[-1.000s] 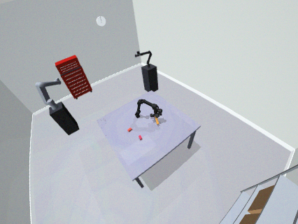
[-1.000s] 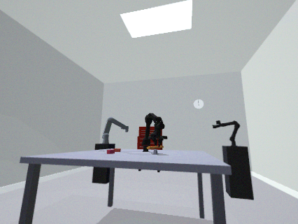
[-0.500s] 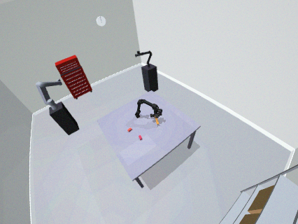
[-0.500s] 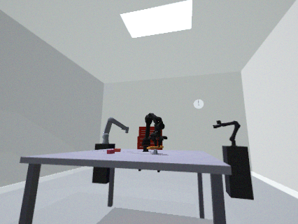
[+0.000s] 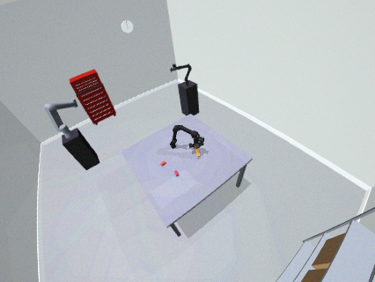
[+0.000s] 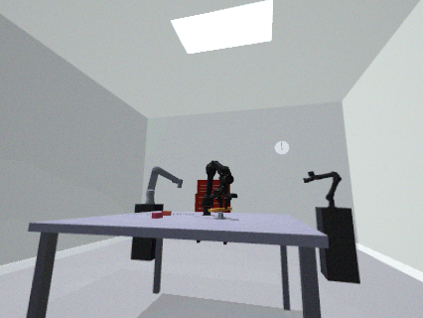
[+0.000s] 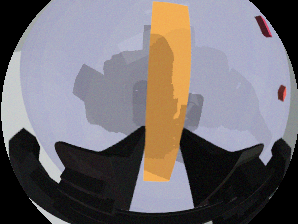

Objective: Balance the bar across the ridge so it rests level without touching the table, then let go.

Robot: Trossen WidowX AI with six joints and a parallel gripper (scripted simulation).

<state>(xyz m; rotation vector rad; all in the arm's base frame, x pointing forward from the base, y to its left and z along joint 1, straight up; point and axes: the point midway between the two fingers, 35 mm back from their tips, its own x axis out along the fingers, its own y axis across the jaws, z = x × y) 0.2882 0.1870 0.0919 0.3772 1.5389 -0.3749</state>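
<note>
Now: gripper tip 3 cm short of the orange bar and 1 cm to the left of it.
</note>
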